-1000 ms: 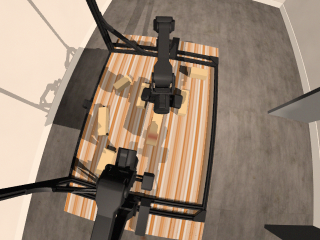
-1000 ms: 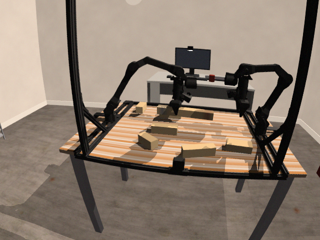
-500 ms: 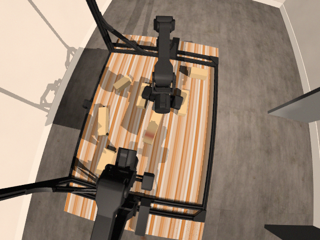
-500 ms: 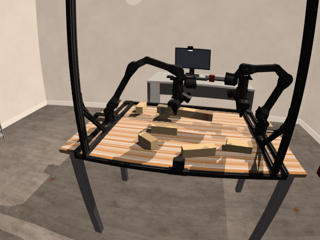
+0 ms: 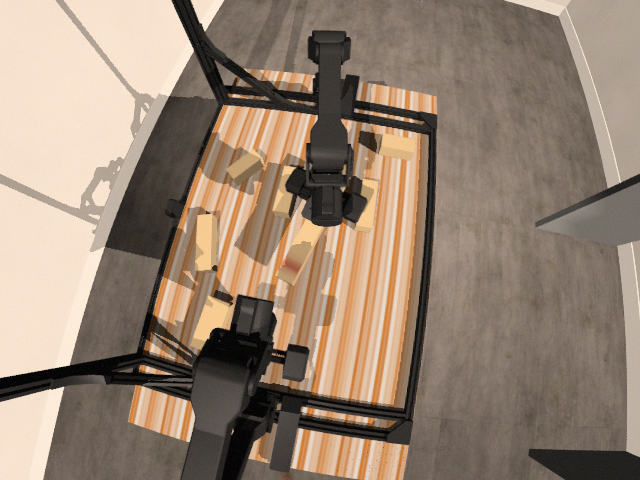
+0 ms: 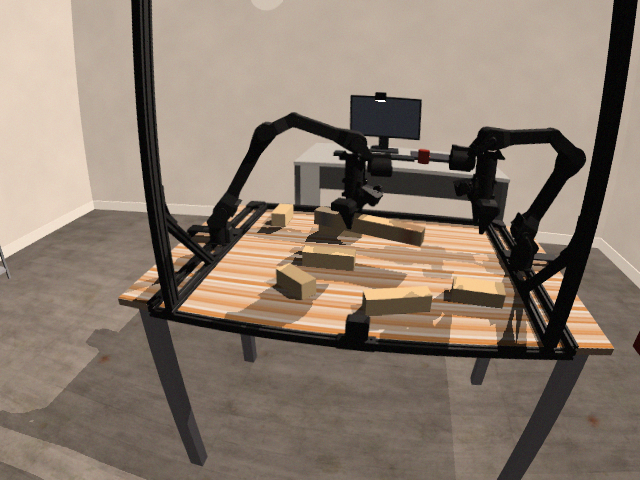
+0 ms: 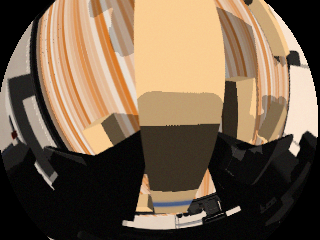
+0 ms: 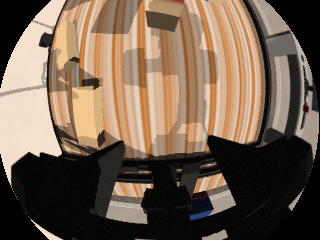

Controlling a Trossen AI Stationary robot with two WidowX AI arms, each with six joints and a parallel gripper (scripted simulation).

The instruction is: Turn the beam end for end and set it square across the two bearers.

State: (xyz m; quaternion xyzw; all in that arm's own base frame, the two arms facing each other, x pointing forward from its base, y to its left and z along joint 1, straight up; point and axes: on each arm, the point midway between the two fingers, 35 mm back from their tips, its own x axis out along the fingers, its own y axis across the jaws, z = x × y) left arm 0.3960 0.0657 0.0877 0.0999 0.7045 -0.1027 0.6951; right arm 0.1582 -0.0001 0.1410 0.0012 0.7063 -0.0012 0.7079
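Right now the beam is 1 cm behind my left hand, 5 cm to the right of it and 2 cm below it.
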